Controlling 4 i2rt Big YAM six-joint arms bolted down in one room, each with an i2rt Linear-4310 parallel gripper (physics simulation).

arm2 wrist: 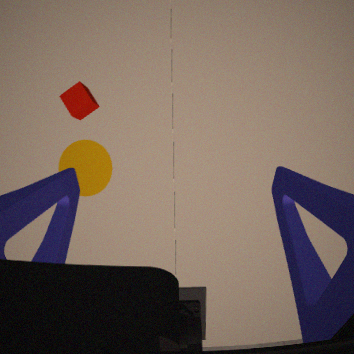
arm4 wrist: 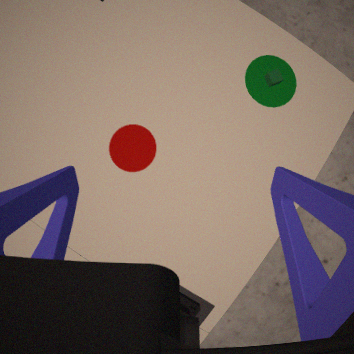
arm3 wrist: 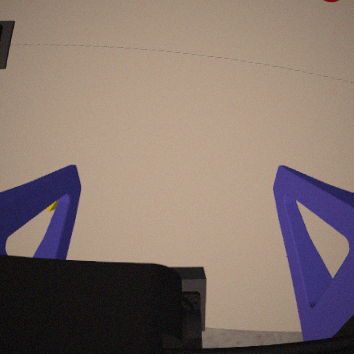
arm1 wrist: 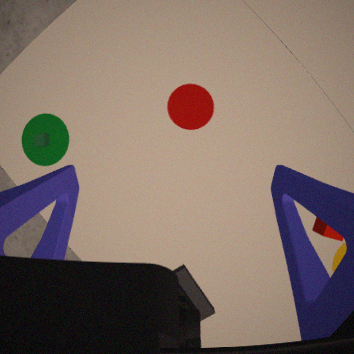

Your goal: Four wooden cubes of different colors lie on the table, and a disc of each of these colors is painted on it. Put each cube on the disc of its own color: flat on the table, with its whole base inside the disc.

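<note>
The red cube (arm1 wrist: pixel 327 230) (arm2 wrist: pixel 78 101) lies beside the amber disc (arm1 wrist: pixel 340 258) (arm2 wrist: pixel 92 162), apart from it. The red disc (arm1 wrist: pixel 190 106) (arm4 wrist: pixel 132 148) is bare; its edge (arm3 wrist: pixel 331 0) tops the arm3 view. A green cube (arm1 wrist: pixel 41 140) (arm4 wrist: pixel 274 78) sits inside the green disc (arm1 wrist: pixel 57 150) (arm4 wrist: pixel 256 90). A bit of the yellow cube (arm3 wrist: pixel 52 206) shows through arm3's left finger. The blue cube and disc do not show. Arm1 gripper (arm1 wrist: pixel 175 175), arm2 gripper (arm2 wrist: pixel 176 175), arm3 gripper (arm3 wrist: pixel 177 175) and arm4 gripper (arm4 wrist: pixel 175 175) are open and empty above the table.
A dark grey block (arm3 wrist: pixel 7 47) stands at the upper left of the arm3 view. A thin seam line crosses the table (arm2 wrist: pixel 250 125). Grey floor (arm1 wrist: pixel 30 25) (arm4 wrist: pixel 330 210) shows beyond the table edges in the arm1 and arm4 views.
</note>
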